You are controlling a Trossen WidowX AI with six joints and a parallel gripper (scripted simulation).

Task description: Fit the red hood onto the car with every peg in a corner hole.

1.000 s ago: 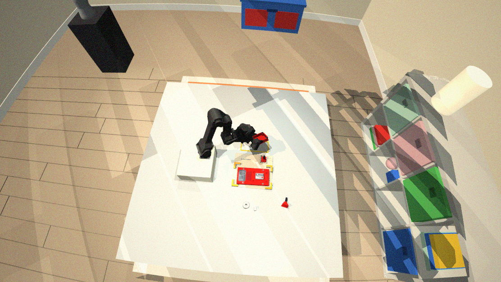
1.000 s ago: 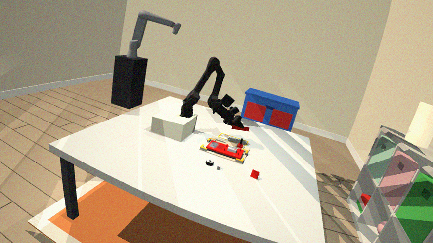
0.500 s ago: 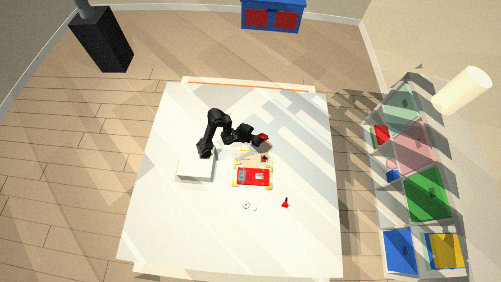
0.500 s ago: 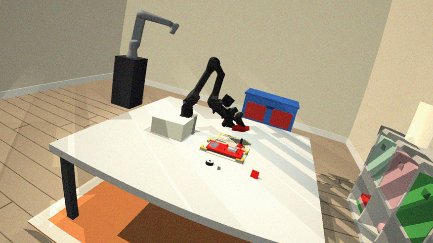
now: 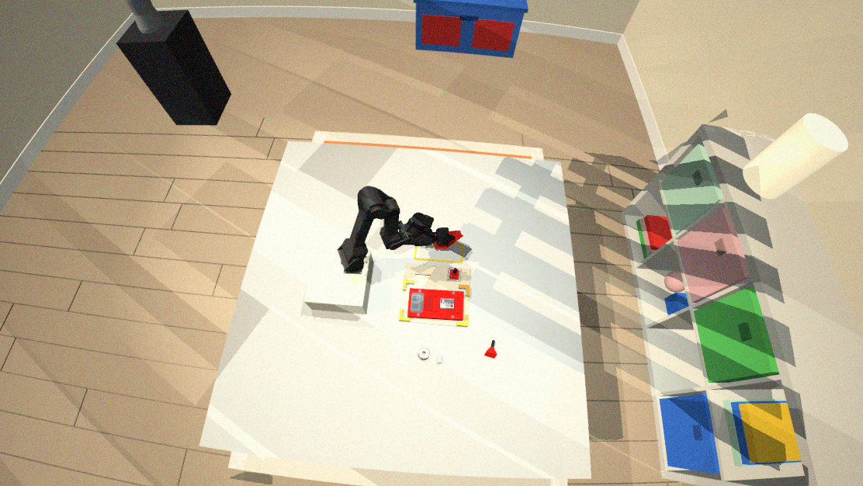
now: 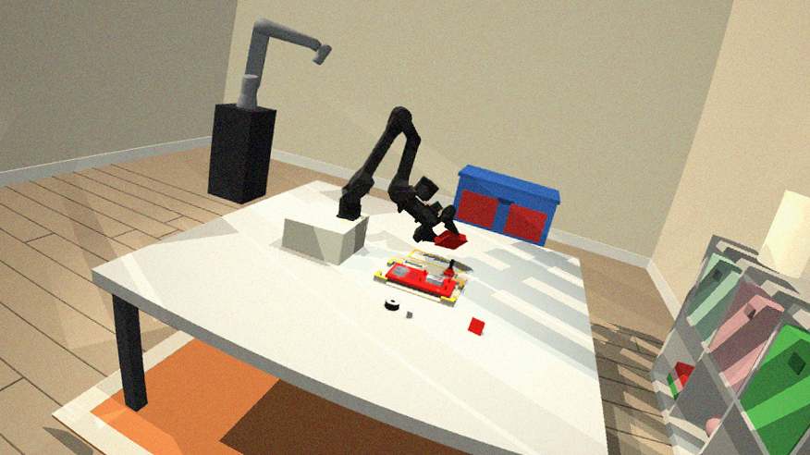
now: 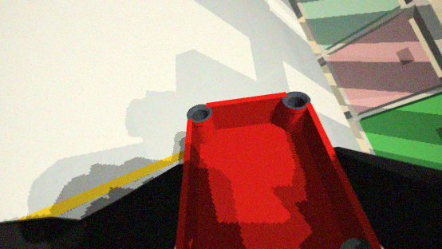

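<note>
Now: the red hood 1 cm to the right of my gripper tip. Also, from my gripper tip: grey engine block 24 cm to the right, 6 cm below, 1 cm ahead.
</note>
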